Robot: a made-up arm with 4 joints.
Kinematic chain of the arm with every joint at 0, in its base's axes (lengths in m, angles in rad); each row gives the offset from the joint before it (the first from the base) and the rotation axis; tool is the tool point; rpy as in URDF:
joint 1: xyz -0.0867 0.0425 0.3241 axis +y
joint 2: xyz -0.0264 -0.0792 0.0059 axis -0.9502 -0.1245 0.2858
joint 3: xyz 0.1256 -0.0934 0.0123 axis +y
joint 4: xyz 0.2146 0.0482 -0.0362 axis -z
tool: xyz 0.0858 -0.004 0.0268 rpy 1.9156 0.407 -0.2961
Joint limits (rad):
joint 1: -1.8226..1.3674
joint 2: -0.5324..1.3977
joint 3: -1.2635..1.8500
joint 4: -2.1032..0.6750
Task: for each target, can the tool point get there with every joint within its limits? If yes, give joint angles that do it. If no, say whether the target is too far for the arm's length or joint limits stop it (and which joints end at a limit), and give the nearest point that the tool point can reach.
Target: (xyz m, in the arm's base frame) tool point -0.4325 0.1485 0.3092
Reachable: no: joint limits stop it (at a limit: joint 1, joint 3) | nearest point -0.3920 0.1413 0.4061 | short by 0.105 m
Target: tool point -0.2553 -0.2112 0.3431
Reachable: no: joint limits stop it (at a limit: joint 1, joint 3, joint 4) | nearest point -0.2743 -0.2101 0.2475 | short by 0.097 m
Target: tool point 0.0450 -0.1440 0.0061
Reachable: yes | joints 0.8472 0.8757 0.8717 -0.0586
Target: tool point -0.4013 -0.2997 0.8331
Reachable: no: too far | nearest point -0.2725 -0.1898 0.6441 | short by 0.254 m
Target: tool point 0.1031 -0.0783 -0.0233
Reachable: yes | joints 1.0193 0.2989 0.2041 0.1935
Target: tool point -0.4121 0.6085 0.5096
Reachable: no: too far | nearest point -0.2450 0.2888 0.4541 | short by 0.365 m
